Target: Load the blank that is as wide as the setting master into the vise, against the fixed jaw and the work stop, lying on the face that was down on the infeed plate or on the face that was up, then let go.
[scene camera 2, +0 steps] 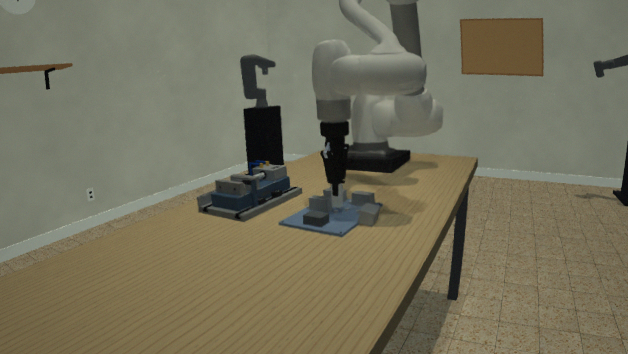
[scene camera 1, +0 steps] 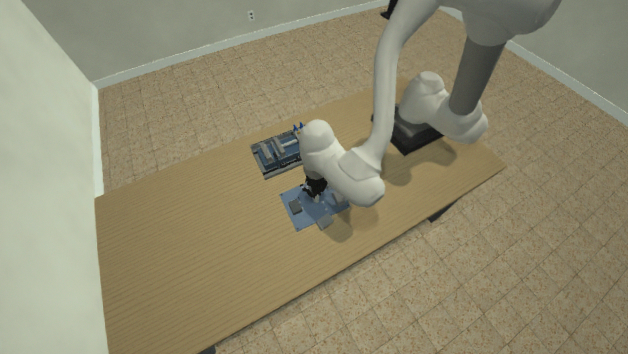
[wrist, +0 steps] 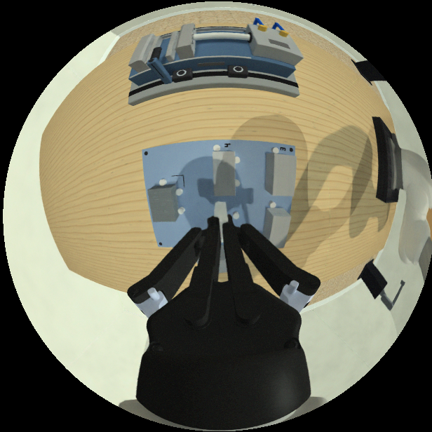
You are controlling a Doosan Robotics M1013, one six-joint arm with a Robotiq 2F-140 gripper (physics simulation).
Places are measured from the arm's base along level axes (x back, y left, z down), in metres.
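Pixels of known places: gripper, fingertip midpoint: (scene camera 2: 337, 206) (scene camera 1: 315, 200); arm's base, link origin: (scene camera 2: 370, 153) (scene camera 1: 409, 121).
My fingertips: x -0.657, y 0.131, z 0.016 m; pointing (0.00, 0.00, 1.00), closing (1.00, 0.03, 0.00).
Ahead of a thing's pixels: the offset from my fingertips to its top centre. Level surfaces: height alone.
My gripper (scene camera 1: 315, 198) (scene camera 2: 336, 198) (wrist: 220, 219) is shut with nothing between its fingers. Its tips stand low over the blue infeed plate @(dz +0.019, dx -0.001, dy -0.012 m) (scene camera 1: 303, 222) (scene camera 2: 338, 228) (wrist: 181, 155), among the grey blanks. A darker block @(dz -0.006, dx -0.090, dy -0.020 m) (scene camera 1: 295, 206) (scene camera 2: 316, 218) (wrist: 162, 203) sits at the plate's left. A blank (wrist: 224, 173) lies just ahead of the fingertips, and two more blanks (wrist: 280, 173) (wrist: 275, 225) lie to the right. Another blank @(dz -0.018, dx -0.020, dy +0.100 m) (scene camera 1: 324, 221) (scene camera 2: 369, 214) lies half off the plate's edge; the gripper hides it in the wrist view. The blue and grey vise @(dz -0.072, dx +0.015, dy -0.303 m) (scene camera 1: 276, 154) (scene camera 2: 250, 193) (wrist: 213, 60) stands beyond the plate, with no blank showing in it.
The wooden table @(dz +0.027 m) (scene camera 1: 175, 264) (scene camera 2: 219, 286) carries the robot's black base (scene camera 1: 417, 136) (scene camera 2: 377, 160) at the far end. A black column with a grey bracket (scene camera 2: 263, 134) stands behind the vise. The arm's elbow (scene camera 1: 342, 167) hangs over the plate.
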